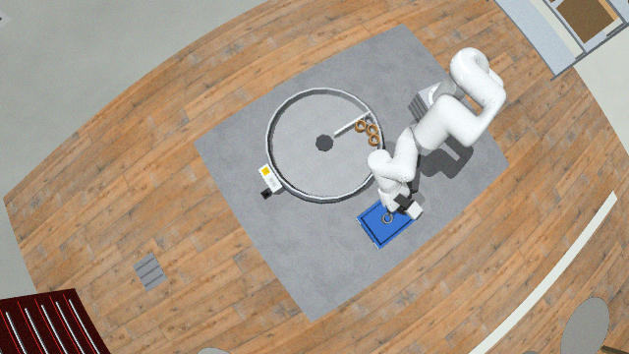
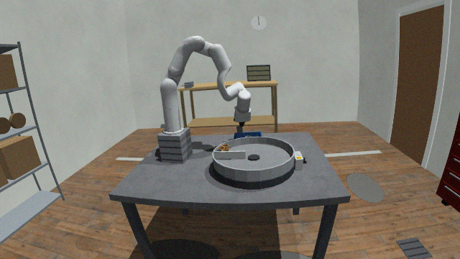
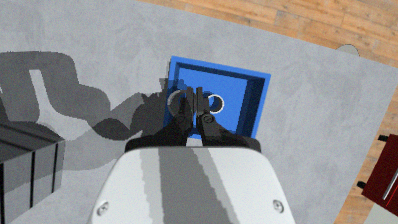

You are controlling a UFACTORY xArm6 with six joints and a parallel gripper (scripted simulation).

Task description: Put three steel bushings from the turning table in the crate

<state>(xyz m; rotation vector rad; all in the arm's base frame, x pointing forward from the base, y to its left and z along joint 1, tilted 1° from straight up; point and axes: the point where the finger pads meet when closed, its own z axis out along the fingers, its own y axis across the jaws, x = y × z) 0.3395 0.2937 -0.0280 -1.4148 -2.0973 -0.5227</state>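
The blue crate lies 4 cm ahead of my hand, 1 cm to the left of it and 11 cm below it. From my hand the other things lie so: round turning table (14 cm ahead, 34 cm to the right, 9 cm below).
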